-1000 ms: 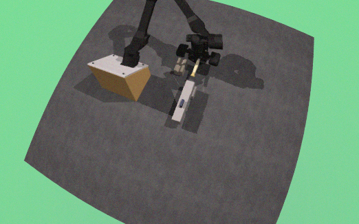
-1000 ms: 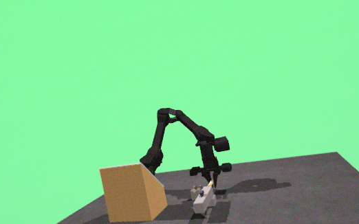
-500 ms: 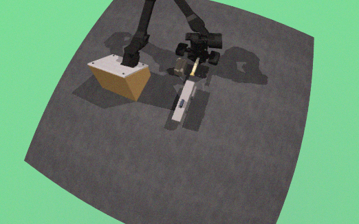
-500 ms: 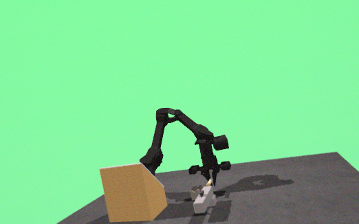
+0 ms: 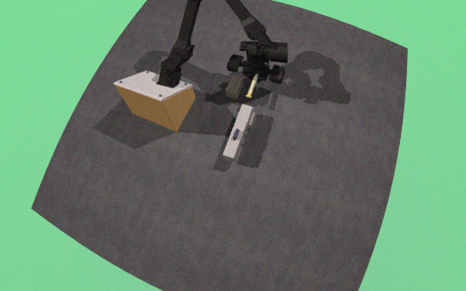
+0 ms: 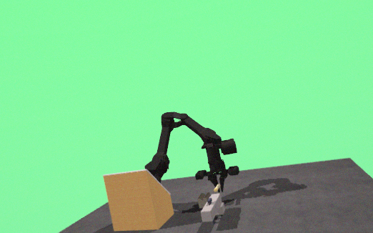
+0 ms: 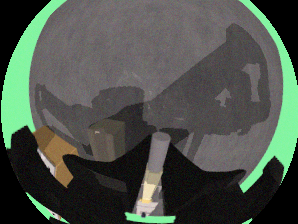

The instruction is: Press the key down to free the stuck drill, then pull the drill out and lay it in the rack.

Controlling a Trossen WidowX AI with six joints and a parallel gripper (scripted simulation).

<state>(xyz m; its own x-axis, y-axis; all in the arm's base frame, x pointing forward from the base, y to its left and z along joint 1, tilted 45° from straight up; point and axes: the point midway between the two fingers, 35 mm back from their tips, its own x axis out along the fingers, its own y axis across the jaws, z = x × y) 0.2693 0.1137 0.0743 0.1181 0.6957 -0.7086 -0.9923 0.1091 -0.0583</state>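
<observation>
My gripper tip is now 40 mm to the left of the drill and 40 mm below it. From my gripper tip the other things lie so: key 230 mm to the right, 20 mm above; then grey housing block 200 mm to the right, 10 mm above.
</observation>
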